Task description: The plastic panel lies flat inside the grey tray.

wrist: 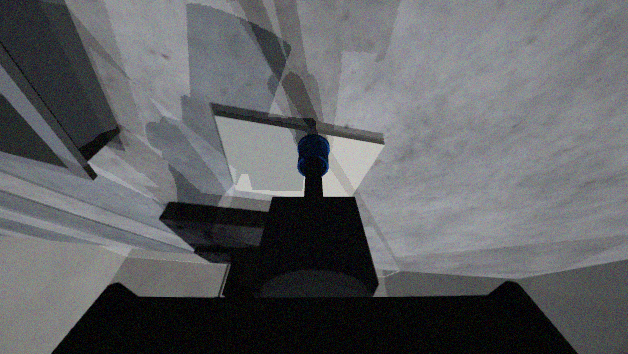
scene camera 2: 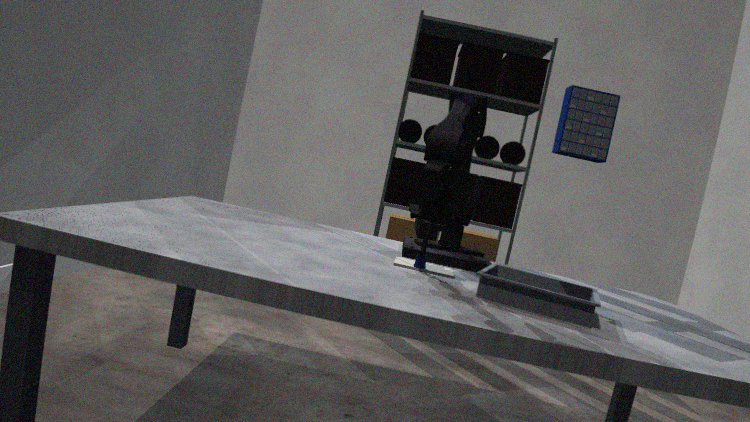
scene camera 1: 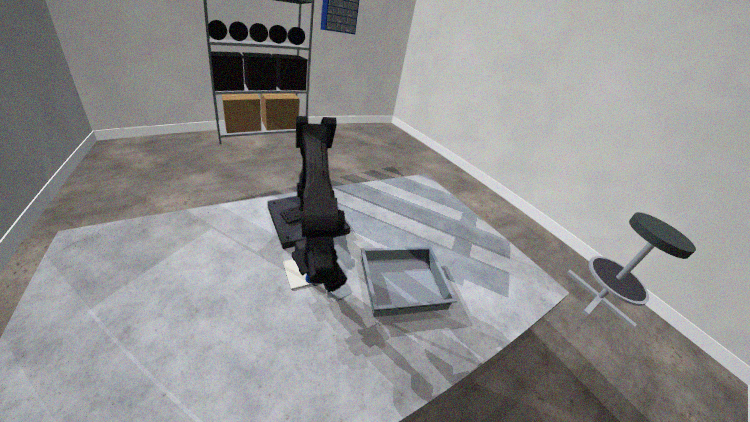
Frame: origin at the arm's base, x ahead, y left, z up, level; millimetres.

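Seen in the pictures: hand, its tool point: (wrist: 313, 148) (scene camera 2: 419, 266); arm's base, origin of its link: (wrist: 250, 253) (scene camera 2: 448, 249).
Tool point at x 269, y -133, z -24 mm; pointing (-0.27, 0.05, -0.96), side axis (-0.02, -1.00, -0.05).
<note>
Pixels of each thing's top centre, then the offset from my tool point to it.
- plastic panel, centre of its top: (wrist: 297, 171) (scene camera 2: 423, 265) (scene camera 1: 310, 268) 34 mm back, 18 mm left, 1 mm down
- grey tray, centre of its top: (scene camera 2: 541, 281) (scene camera 1: 406, 273) 158 mm ahead, 237 mm left, 44 mm up
The plastic panel (scene camera 1: 295, 275) (scene camera 2: 438, 270) (wrist: 263, 158) is a thin pale square. It lies on the table just left of the grey tray (scene camera 1: 413, 306) (scene camera 2: 529, 299) (wrist: 65, 88), close to the arm's base. My gripper, a blue suction cup (scene camera 1: 309, 278) (scene camera 2: 419, 261) (wrist: 312, 154), points down and presses on the panel's top face near one edge. The arm hides most of the panel in scene camera 1. The panel is level, at or just above the table top. The tray is empty.
The arm's black base plate (scene camera 1: 283, 220) sits right behind the panel. A shelf rack (scene camera 1: 209, 79) with boxes stands at the back wall, a blue drawer box (scene camera 2: 584, 123) hangs on the wall, and a stool (scene camera 1: 660, 236) stands on the floor to the right.
</note>
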